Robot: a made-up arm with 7 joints.
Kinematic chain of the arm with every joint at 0, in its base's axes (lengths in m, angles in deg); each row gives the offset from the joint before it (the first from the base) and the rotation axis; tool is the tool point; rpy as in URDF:
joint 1: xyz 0 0 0.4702 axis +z
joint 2: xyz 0 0 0 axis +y
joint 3: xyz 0 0 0.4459 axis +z
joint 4: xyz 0.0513 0 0 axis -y
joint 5: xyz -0.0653 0 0.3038 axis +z
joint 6: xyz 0 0 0 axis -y
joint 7: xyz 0.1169 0 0 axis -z
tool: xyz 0 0 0 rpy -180 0 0
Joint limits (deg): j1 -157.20..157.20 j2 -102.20..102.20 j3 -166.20..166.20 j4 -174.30..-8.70 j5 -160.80..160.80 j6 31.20..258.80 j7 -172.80..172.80
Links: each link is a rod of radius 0.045 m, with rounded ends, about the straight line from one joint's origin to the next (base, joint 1, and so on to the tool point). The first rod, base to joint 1, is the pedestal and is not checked.
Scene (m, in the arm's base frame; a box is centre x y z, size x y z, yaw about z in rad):
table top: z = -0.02
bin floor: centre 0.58 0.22 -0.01 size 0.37 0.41 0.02 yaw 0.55
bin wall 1: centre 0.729 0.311 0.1 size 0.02 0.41 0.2 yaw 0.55
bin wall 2: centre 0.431 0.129 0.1 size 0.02 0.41 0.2 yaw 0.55
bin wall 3: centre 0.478 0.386 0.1 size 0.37 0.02 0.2 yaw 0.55
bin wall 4: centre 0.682 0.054 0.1 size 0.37 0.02 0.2 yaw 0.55
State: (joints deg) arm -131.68 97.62 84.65 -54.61 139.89 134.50 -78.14
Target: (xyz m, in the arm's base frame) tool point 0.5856 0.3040 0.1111
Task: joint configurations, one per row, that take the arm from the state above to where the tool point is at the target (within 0.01 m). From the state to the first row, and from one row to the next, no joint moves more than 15 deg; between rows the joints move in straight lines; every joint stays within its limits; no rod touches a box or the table.
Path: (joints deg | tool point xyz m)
1: -118.28 96.37 83.23 -57.80 139.89 133.47 -78.14 | 0.0214 -0.7399 0.3020
2: -104.88 95.12 81.82 -60.99 139.89 132.44 -78.14 | 0.2050 -0.7037 0.3078
3: -91.47 93.86 80.40 -64.18 139.89 131.41 -78.14 | 0.3712 -0.6225 0.3126
4: -78.07 92.61 78.99 -67.37 139.89 130.38 -78.14 | 0.5092 -0.5031 0.3164
5: -64.67 91.36 77.57 -70.56 139.89 129.35 -78.14 | 0.6105 -0.3547 0.3193
6: -51.27 90.11 76.16 -73.75 139.89 128.32 -78.14 | 0.6696 -0.1882 0.3213
7: -37.87 88.85 74.74 -76.94 139.89 127.29 -78.14 | 0.6842 -0.0153 0.3226
8: -24.47 87.60 73.32 -80.14 139.89 126.26 -78.14 | 0.6549 0.1524 0.3230
9: -11.06 86.35 71.91 -83.33 139.88 125.23 -78.14 | 0.5855 0.3041 0.3229
10: -7.76 94.27 66.77 -75.42 138.21 122.13 -78.14 | 0.5953 0.3071 0.2185
11: -4.45 102.20 61.63 -67.51 136.53 119.04 -78.14 | 0.5856 0.3040 0.1111

